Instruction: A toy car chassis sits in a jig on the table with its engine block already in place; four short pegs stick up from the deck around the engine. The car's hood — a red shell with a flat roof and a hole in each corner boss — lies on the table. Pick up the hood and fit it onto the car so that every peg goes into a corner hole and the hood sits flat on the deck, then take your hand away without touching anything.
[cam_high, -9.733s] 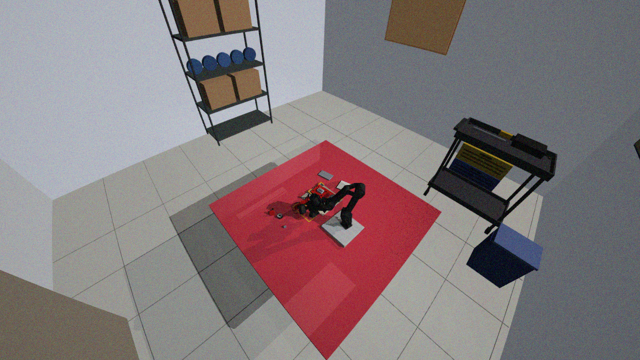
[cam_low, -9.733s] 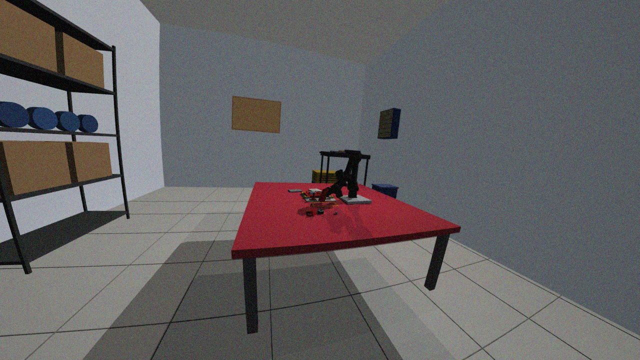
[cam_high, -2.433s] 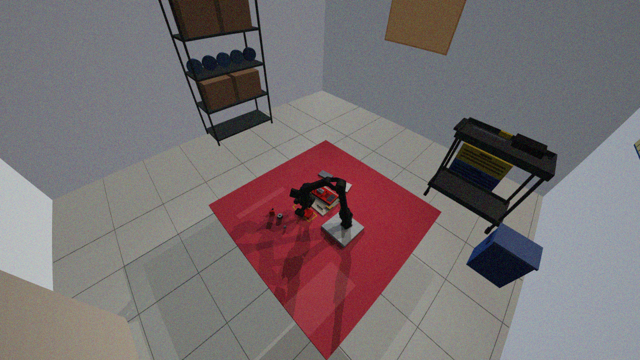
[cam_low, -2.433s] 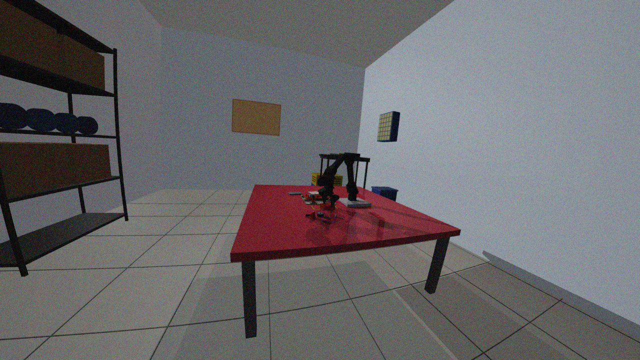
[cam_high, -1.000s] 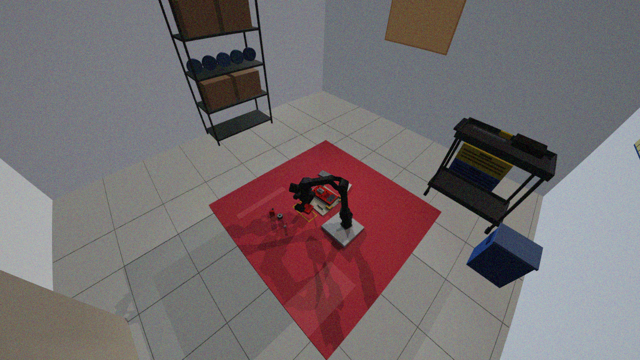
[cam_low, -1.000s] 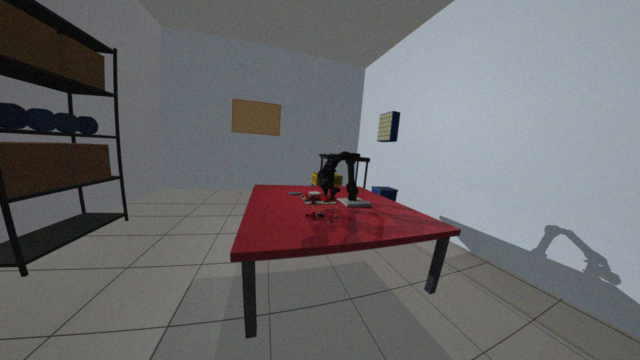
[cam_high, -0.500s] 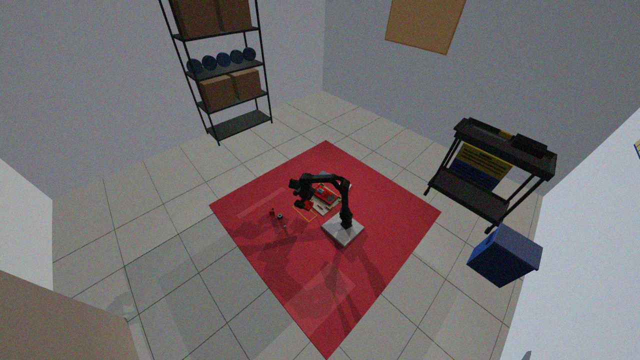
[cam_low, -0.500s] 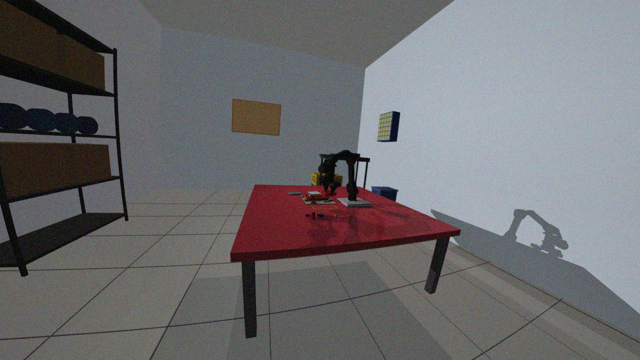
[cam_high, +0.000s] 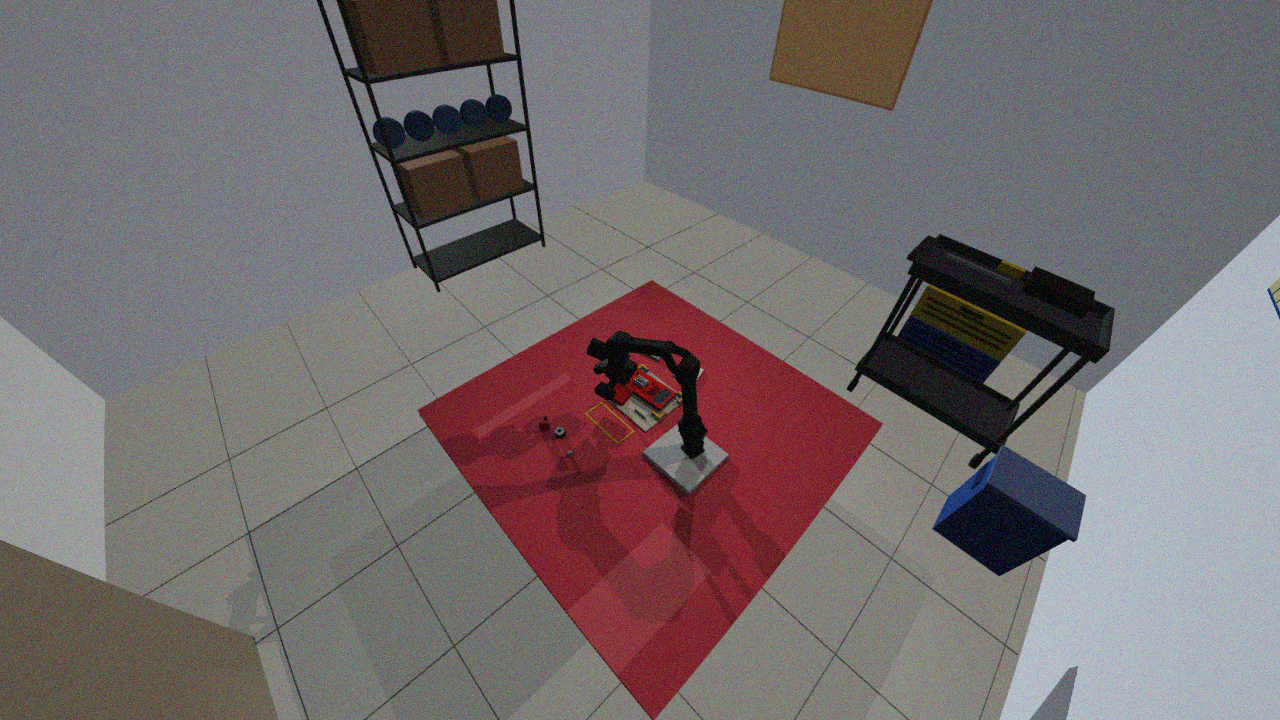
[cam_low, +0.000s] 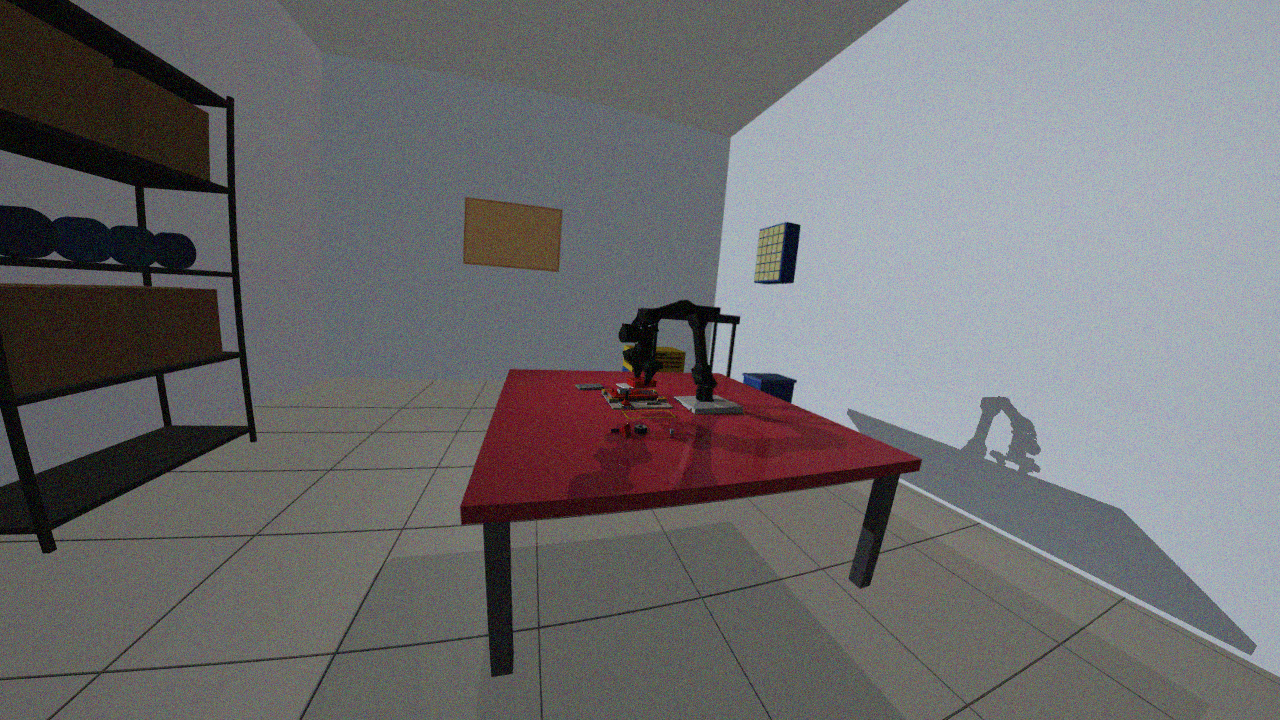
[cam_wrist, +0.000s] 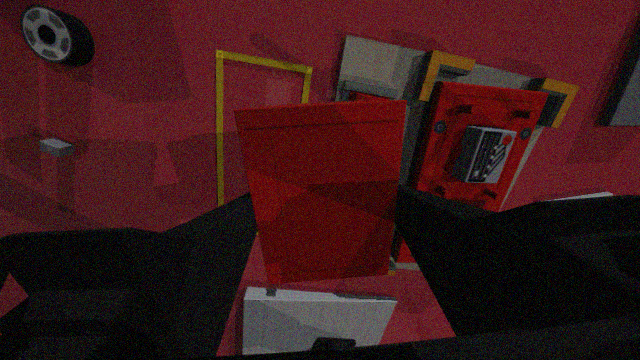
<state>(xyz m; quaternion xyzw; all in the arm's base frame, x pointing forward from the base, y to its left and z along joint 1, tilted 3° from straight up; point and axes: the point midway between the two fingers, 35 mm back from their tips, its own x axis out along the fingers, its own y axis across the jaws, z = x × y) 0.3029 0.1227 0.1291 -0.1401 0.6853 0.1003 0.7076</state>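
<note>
My gripper tip is now 140 mm to the left of the pale jig and 90 mm above it. Also, from my gripper tip: black wheel 30 mm ahead, 230 mm to the left, 100 mm below; then white plate 10 mm behind, 360 mm to the right, 100 mm below; then red hood 10 mm above.
</note>
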